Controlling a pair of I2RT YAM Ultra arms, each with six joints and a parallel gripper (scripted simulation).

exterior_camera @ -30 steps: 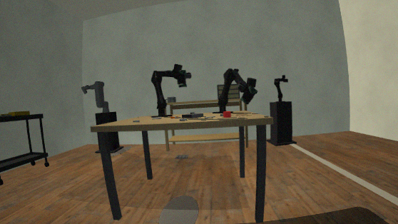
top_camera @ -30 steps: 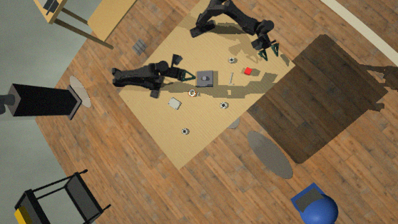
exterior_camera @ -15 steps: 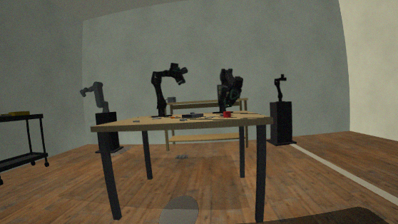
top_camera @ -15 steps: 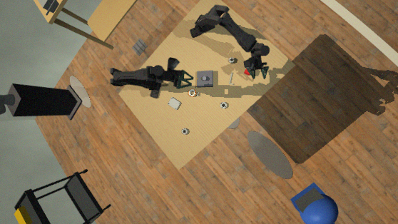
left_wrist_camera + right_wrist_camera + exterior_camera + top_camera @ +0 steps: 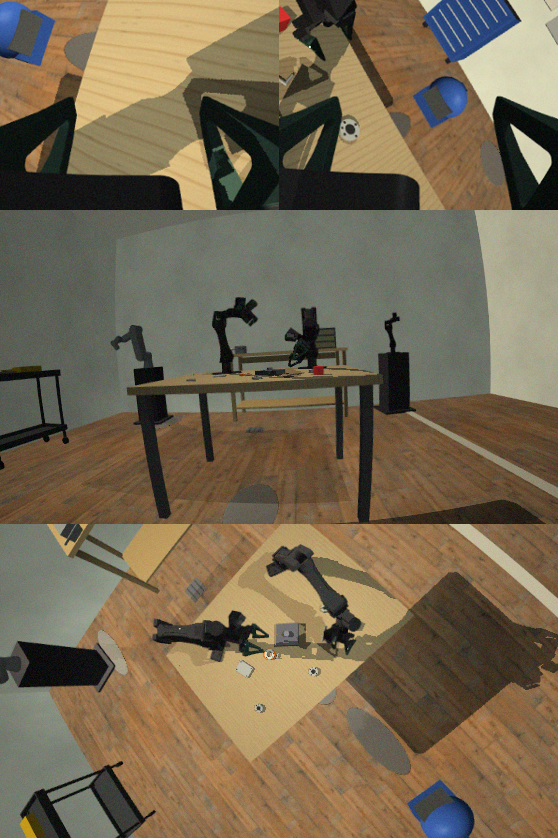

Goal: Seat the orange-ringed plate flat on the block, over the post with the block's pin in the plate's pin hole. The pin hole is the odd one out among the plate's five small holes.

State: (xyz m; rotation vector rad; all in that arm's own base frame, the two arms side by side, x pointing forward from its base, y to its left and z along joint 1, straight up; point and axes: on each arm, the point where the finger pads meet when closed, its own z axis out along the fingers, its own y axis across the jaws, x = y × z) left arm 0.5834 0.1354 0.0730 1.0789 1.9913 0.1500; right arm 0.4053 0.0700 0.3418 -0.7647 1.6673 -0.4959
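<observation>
Right now my left hand is 300 mm past the grey block, 130 mm to the left of it and 50 mm above it. The rest, counted from my left hand: flat piece 430 mm to the right, 350 mm behind, 70 mm below; then red cube 130 mm to the left, 70 mm behind, 50 mm below.
</observation>
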